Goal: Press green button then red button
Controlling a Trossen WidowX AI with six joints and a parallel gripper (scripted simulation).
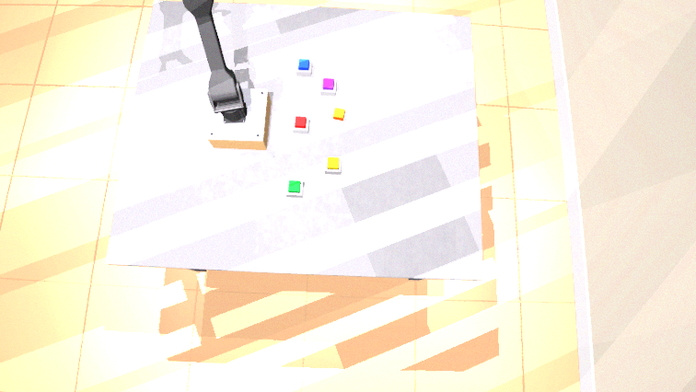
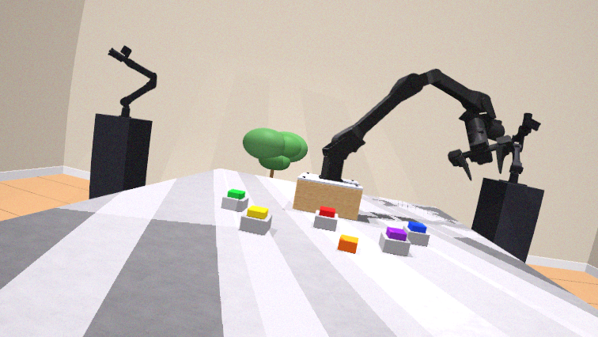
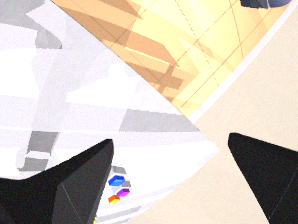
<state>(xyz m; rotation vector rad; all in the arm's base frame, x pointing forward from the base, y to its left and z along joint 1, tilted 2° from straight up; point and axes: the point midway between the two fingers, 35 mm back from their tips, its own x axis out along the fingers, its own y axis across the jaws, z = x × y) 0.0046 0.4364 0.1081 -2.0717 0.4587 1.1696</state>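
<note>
My gripper tip is 65 cm to the left of the green button, 15 cm short of it and 13 cm above it. From my gripper tip the other things lie so: red button 44 cm to the right, 17 cm ahead, 13 cm below; then purple button 32 cm to the right, 26 cm ahead, 13 cm below; then blue button 25 cm to the right, 18 cm ahead, 13 cm below.
</note>
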